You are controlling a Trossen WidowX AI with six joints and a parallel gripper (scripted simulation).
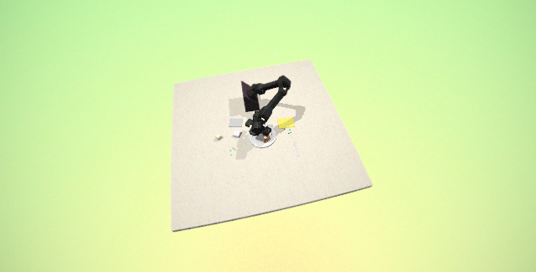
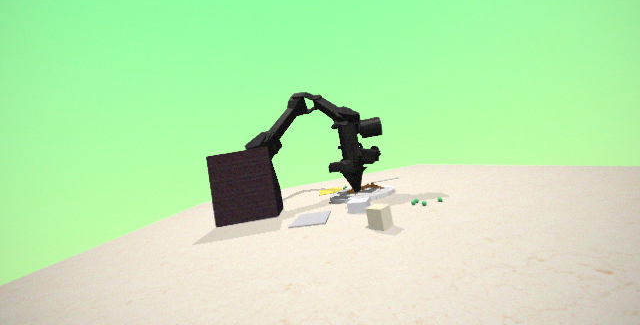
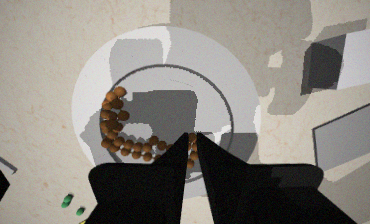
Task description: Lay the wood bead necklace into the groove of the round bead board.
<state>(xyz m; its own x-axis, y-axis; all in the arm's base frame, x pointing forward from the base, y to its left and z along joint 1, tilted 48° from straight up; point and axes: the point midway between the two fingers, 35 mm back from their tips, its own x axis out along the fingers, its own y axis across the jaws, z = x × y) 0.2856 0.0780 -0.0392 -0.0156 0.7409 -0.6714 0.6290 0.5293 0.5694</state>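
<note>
My gripper tip is 20 mm to the right of the round white bead board, 10 mm short of it and 10 mm above it. From my gripper tip the other things lie so: thin white strip (250 mm to the left, 160 mm ahead, 10 mm below); yellow card (210 mm to the left, 70 mm behind, 10 mm below); grey flat plate (160 mm to the right, 140 mm behind, 10 mm below).
</note>
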